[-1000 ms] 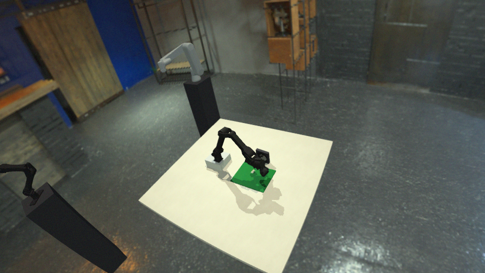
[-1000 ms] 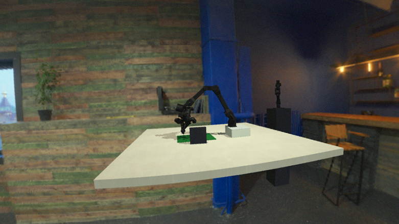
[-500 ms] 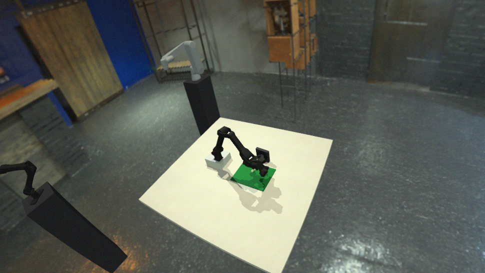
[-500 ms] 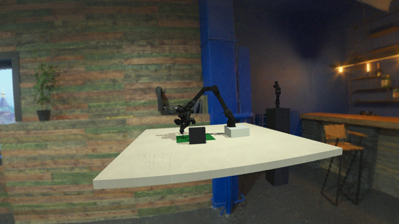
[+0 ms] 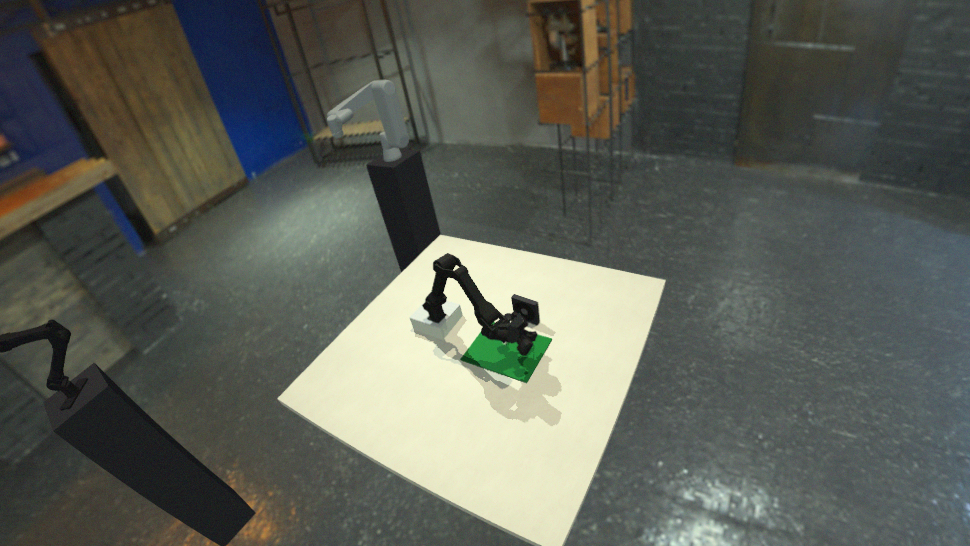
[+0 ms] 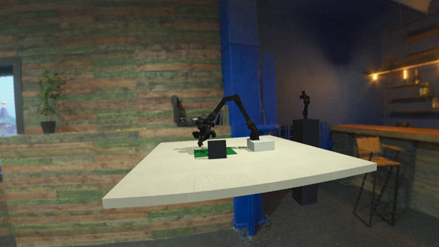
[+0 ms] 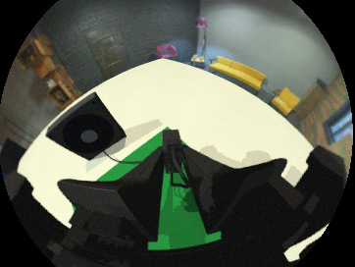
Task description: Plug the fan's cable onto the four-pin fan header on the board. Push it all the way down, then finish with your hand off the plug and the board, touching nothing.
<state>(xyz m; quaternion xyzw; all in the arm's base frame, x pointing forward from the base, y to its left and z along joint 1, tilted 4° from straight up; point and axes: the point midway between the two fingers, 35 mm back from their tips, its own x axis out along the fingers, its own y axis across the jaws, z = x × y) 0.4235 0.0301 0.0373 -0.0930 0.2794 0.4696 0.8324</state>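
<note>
My gripper tip is 100 mm past the green board, 40 mm to the left of it and 100 mm above it. From my gripper tip the other things lie so: black plug (10 mm below); black fan box (110 mm behind, 140 mm to the left, 30 mm below); pale header (130 mm behind, 90 mm below).
</note>
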